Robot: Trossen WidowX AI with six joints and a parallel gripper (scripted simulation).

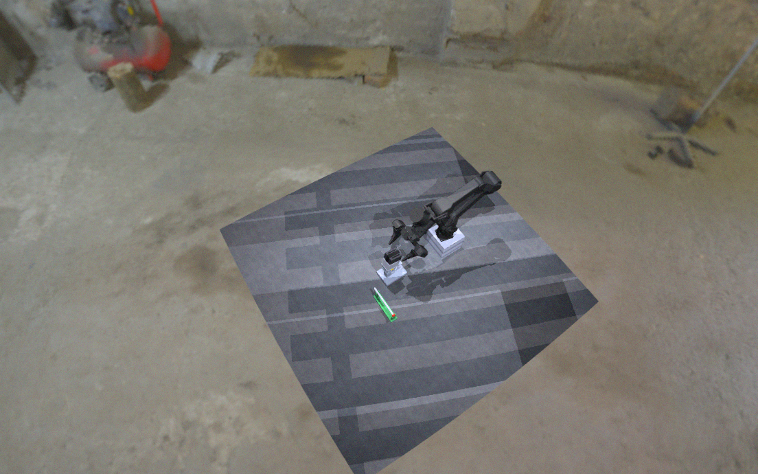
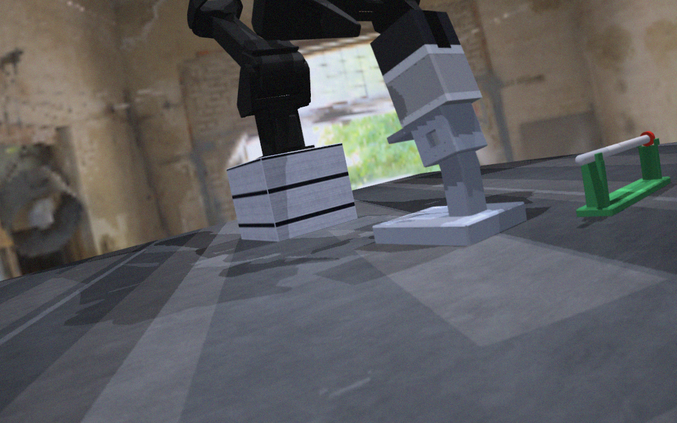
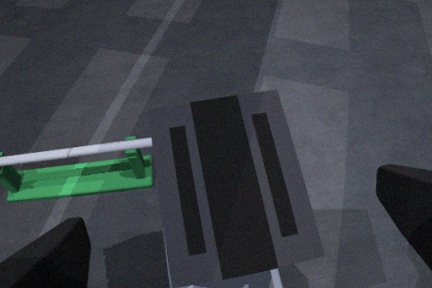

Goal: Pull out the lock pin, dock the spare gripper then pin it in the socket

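Now: gripper tip 5 cm above the spare gripper, 2 cm short of it and 1 cm to the right of it. Also, from my gripper tip: grey mount (13 cm below, 2 cm ahead, 1 cm to the left); cradle (16 cm below, 14 cm to the left, 10 cm ahead).
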